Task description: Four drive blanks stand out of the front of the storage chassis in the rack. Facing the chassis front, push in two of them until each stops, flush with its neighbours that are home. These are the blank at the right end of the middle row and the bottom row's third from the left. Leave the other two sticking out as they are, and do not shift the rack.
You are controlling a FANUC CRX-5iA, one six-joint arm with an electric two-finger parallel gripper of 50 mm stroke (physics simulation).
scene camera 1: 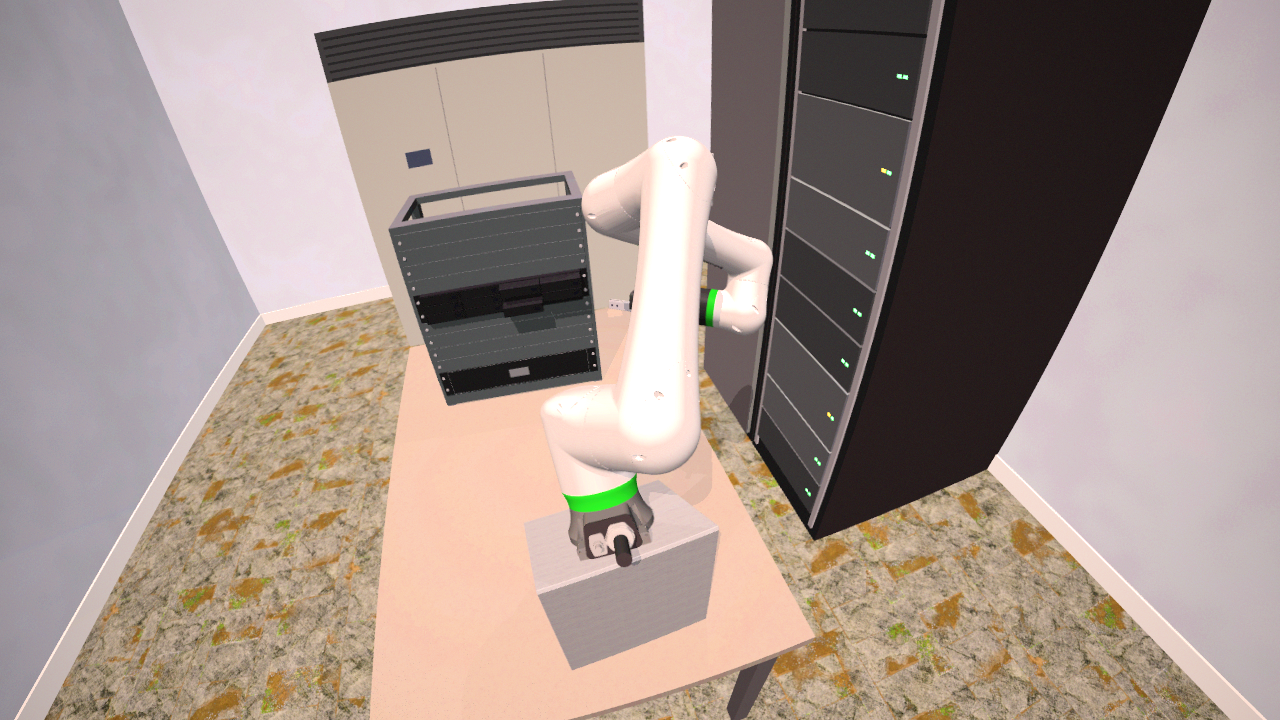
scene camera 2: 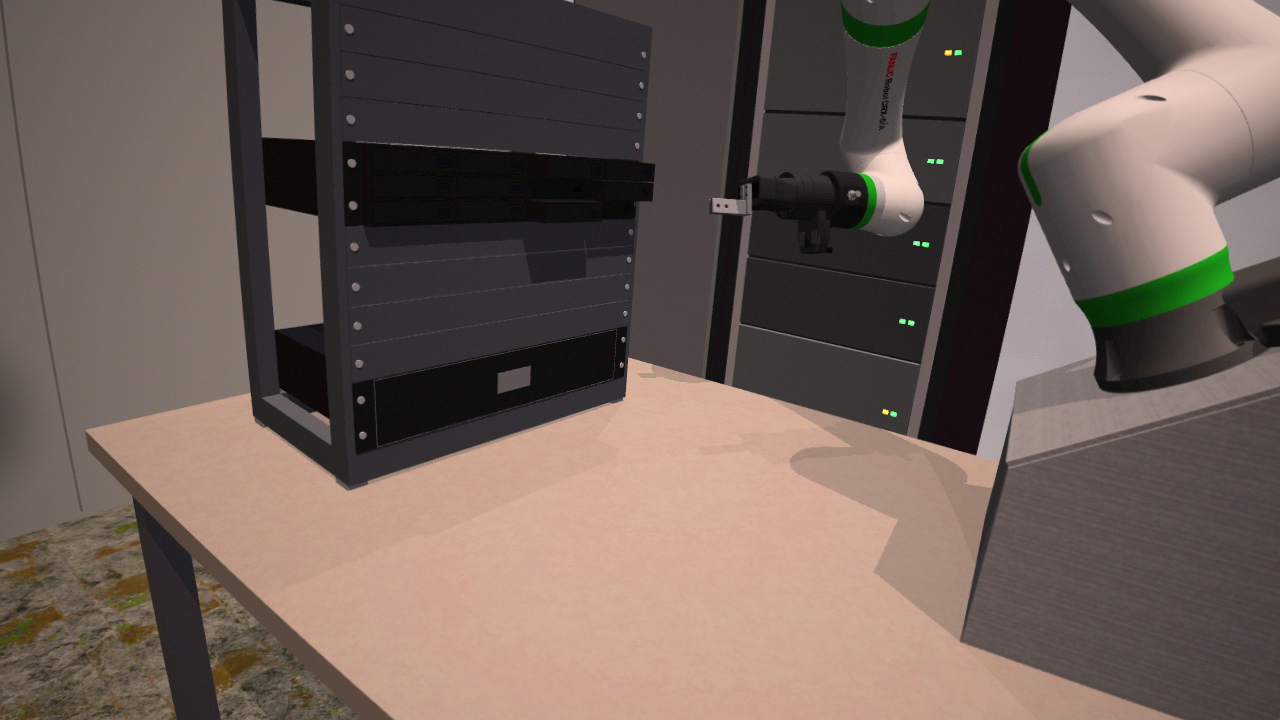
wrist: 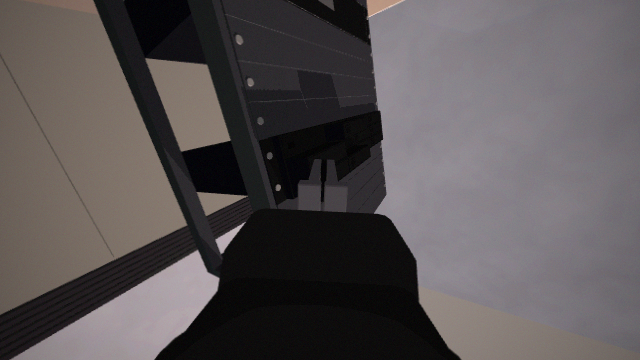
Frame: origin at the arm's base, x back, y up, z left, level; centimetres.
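Seen in the pictures: gripper, fingertip midpoint: (scene camera 1: pixel 610 303) (scene camera 2: pixel 710 205) (wrist: pixel 323 172); arm's base, link origin: (scene camera 1: pixel 612 527) (scene camera 2: pixel 1183 360).
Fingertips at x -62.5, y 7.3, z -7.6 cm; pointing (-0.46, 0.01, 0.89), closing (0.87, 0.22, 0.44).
Pixels of each thing's top centre, then the offset from my fingertips to it. Level surfaces: height alone.
- bottom row's third blank, top centre: (scene camera 2: pixel 544 197) (wrist: pixel 329 137) (scene camera 1: pixel 522 295) dz +23.5, dx -11.0, dy -0.1 cm
- top row's third blank, top centre: (scene camera 2: pixel 546 155) (scene camera 1: pixel 518 277) dz +23.5, dx -11.0, dy +5.6 cm
- middle-row blank, top centre: (scene camera 2: pixel 600 179) (wrist: pixel 300 167) (scene camera 1: pixel 559 280) dz +12.5, dx -11.6, dy +2.8 cm
- wooden table, surface height: dy -34.5 cm
The storage chassis (scene camera 1: pixel 447 304) (scene camera 2: pixel 411 183) is black, in the rack (scene camera 1: pixel 487 237) (scene camera 2: pixel 487 89) (wrist: pixel 220 85); the wrist view shows it upside down and obliquely. The bottom row's third blank (scene camera 1: pixel 523 308) (scene camera 2: pixel 565 212) stands out. The top row's third blank (scene camera 1: pixel 519 287) (scene camera 2: pixel 563 168) also stands out. At the right end, the middle-row blank (scene camera 2: pixel 628 190) and the one above it (scene camera 2: pixel 628 170) appear to reach past the rack's edge; darkness hides how far. My gripper (scene camera 1: pixel 612 304) (scene camera 2: pixel 714 205) (wrist: pixel 323 172) is shut and empty, off to the right in front of the chassis, touching nothing.
The rack stands on the wooden table (scene camera 1: pixel 465 501) (scene camera 2: pixel 537 555). A tall server cabinet (scene camera 1: pixel 1029 223) (scene camera 2: pixel 1011 232) rises beside the arm on the right. The arm's grey pedestal (scene camera 1: pixel 635 600) (scene camera 2: pixel 1118 519) stands at the table's near end. Shadows fall below the chassis.
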